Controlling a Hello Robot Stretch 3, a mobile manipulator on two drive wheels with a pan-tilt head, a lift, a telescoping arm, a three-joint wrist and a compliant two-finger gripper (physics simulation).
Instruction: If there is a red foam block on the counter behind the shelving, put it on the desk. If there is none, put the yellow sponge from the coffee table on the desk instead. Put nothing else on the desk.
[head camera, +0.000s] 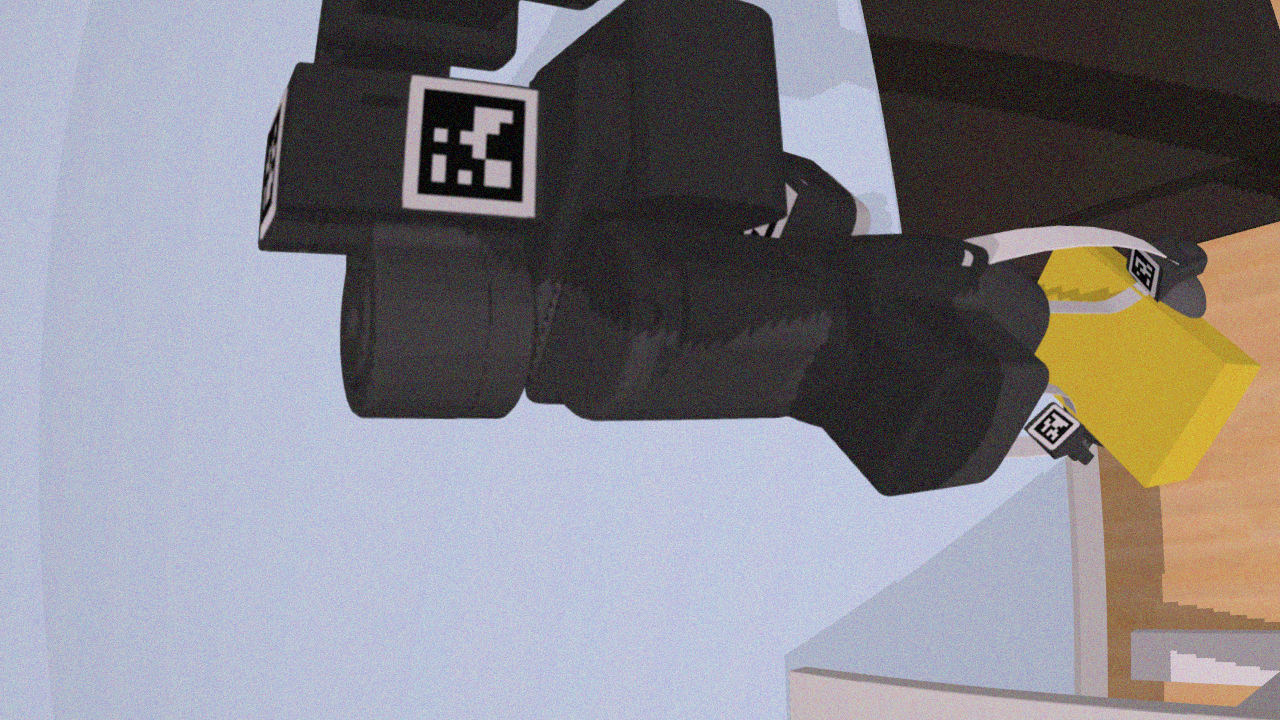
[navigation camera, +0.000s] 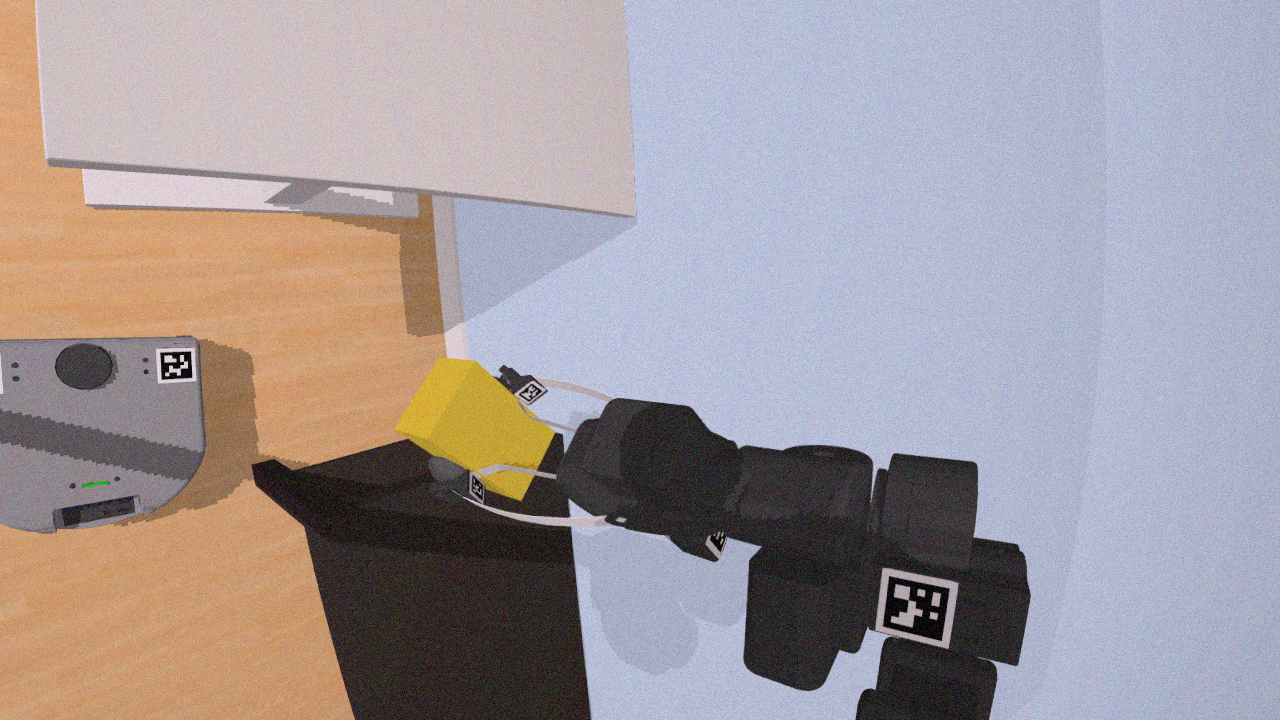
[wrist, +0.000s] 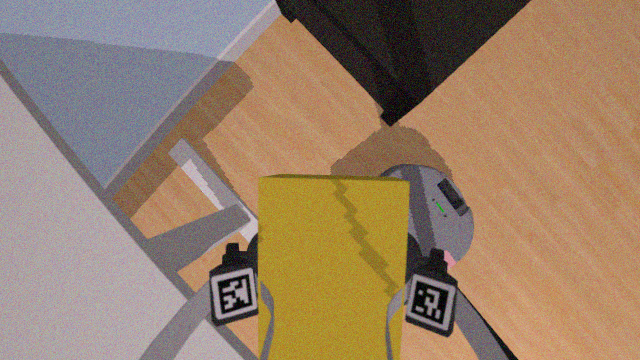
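Where they show: gripper, between the fingertips: (head camera: 1149, 353); robot's base, origin of its link: (navigation camera: 85, 364).
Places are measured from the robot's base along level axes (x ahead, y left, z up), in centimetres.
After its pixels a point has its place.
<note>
The yellow sponge (head camera: 1154, 394) @[x -0.2, y -20.8, z 96.4 cm] (navigation camera: 465, 411) @[x 0.2, y -20.4, z 96.4 cm] (wrist: 333, 210) is held tilted in the air between the two fingers of my gripper (head camera: 1129, 358) @[x -2.2, y -23.5, z 91.2 cm] (navigation camera: 483, 427) @[x -2.2, y -23.5, z 91.2 cm] (wrist: 334, 253) @[x -2.2, y -23.5, z 91.2 cm], which is shut on it. Part of the sponge's sides is hidden by the fingers. A pale table top (head camera: 913, 702) @[x 26.3, y -56.1, z 72.1 cm] (navigation camera: 340, 89) @[x 31.0, y -20.8, z 72.0 cm] (wrist: 60, 225) on light legs, which looks like the desk, stands to one side of the gripper; the gripper is not over it in the navigation view. No red foam block shows in these views.
Dark furniture (head camera: 1074, 107) @[x -33.2, y -53.0, z 45.1 cm] (navigation camera: 447, 608) @[x -48.4, y -48.8, z 45.0 cm] (wrist: 400, 45) stands close to the gripper on the other side, overlapping the fingers in the navigation view. My grey base (navigation camera: 116, 385) @[x -3.0, y -4.1, z 16.0 cm] (wrist: 455, 235) is on the wooden floor. A pale blue wall (head camera: 537, 555) @[x 12.6, y -80.2, z 97.0 cm] (navigation camera: 850, 223) @[x 22.5, y -79.0, z 109.1 cm] runs behind the arm.
</note>
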